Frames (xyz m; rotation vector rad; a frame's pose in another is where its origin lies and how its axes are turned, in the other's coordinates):
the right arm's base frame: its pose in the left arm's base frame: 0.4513 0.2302 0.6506 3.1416 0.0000 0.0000
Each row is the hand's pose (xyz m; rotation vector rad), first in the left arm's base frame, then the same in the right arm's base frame.
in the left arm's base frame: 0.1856 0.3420 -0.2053 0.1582 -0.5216 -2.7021
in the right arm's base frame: -0.2657 -0.1118 0.8559 -0.5805 -2.9188 0.5634
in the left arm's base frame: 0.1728 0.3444 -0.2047 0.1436 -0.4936 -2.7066
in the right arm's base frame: -0.2785 -0.1142 0.8553 -0.5846 -2.9341 0.5351
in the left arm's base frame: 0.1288 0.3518 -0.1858 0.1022 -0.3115 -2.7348
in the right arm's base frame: -0.3225 -0.1216 0.8364 -0.5908 -2.9920 0.3408
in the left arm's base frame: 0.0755 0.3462 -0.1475 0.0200 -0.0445 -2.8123
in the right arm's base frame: -0.3758 -0.1160 0.7981 -0.5120 -3.0850 0.0488
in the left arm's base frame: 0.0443 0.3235 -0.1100 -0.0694 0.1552 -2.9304
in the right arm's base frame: -0.4070 -0.0933 0.7606 0.3187 3.0738 0.1628
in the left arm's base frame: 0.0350 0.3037 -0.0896 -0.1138 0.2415 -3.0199
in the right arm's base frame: -0.4163 -0.0735 0.7402 0.1686 3.0522 0.2441
